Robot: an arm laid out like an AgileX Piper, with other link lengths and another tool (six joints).
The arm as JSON. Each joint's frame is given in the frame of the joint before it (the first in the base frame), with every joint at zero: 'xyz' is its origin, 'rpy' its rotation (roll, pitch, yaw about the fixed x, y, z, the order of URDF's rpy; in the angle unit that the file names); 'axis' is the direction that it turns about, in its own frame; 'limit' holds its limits. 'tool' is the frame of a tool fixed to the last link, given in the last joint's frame.
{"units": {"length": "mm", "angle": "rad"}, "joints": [
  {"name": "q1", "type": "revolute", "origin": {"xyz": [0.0, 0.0, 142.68], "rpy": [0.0, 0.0, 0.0]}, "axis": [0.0, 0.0, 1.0], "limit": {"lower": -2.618, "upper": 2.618}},
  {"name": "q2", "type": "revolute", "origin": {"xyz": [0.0, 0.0, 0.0], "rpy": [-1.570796, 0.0, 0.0]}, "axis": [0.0, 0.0, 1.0], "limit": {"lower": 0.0, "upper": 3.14}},
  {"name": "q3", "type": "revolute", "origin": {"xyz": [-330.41, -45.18, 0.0], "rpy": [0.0, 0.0, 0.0]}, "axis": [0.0, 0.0, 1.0], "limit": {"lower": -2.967, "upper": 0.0}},
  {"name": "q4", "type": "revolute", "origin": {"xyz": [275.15, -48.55, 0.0], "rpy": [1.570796, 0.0, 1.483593]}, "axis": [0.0, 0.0, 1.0], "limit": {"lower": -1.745, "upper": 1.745}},
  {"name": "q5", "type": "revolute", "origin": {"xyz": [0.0, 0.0, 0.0], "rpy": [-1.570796, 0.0, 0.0]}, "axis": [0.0, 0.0, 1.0], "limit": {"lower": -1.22, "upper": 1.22}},
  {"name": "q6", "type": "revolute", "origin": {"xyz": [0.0, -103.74, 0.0], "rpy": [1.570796, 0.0, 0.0]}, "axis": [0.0, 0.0, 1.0], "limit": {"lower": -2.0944, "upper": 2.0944}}
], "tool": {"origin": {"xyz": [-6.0, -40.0, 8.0], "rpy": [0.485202, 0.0, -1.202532]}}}
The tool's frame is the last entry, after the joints.
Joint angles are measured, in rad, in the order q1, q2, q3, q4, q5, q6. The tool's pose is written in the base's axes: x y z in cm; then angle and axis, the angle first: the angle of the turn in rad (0 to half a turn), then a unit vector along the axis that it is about. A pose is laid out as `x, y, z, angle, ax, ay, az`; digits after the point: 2 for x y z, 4 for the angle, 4 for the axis.
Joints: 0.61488, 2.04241, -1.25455, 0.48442, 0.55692, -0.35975
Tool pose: 38.61, 25.86, 14.66, 2.3529, -0.7512, 0.6549, -0.0833
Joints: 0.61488, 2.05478, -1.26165, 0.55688, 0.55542, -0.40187
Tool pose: 38.65, 26.36, 14.30, 2.3376, -0.7433, 0.6656, -0.0669
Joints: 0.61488, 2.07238, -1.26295, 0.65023, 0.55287, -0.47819
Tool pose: 38.62, 26.93, 13.60, 2.3196, -0.7400, 0.6711, -0.0464
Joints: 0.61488, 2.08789, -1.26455, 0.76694, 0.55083, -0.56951
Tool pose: 38.60, 27.62, 13.07, 2.2901, -0.7332, 0.6796, -0.0230
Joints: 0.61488, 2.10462, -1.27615, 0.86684, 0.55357, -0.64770
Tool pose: 38.82, 28.36, 12.75, 2.2586, -0.7269, 0.6867, -0.0035
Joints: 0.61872, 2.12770, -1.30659, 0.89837, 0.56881, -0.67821
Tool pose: 39.22, 29.20, 12.50, 2.2449, -0.7298, 0.6836, 0.0087
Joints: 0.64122, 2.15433, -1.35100, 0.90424, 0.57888, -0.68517
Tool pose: 39.38, 30.83, 12.41, 2.2298, -0.7394, 0.6731, 0.0180
